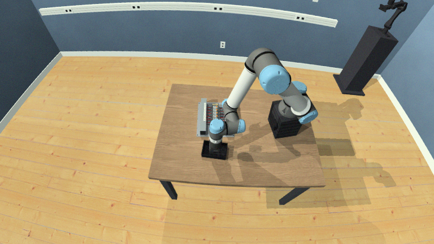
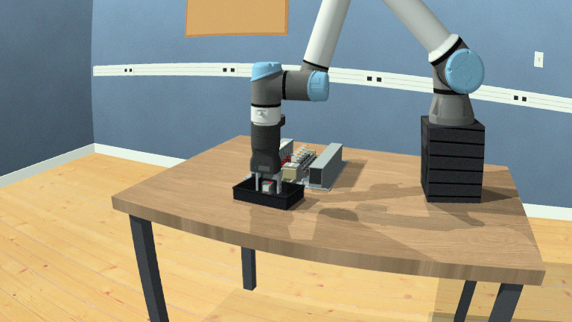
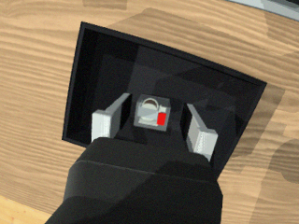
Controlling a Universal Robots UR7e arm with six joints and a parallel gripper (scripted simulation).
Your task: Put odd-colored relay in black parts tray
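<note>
Now: hand 1 cm above the relay. From my hand the other things lie so: relay panel: 1 cm ahead, 27 cm to the right, 1 cm below; black parts tray: 2 cm below.
</note>
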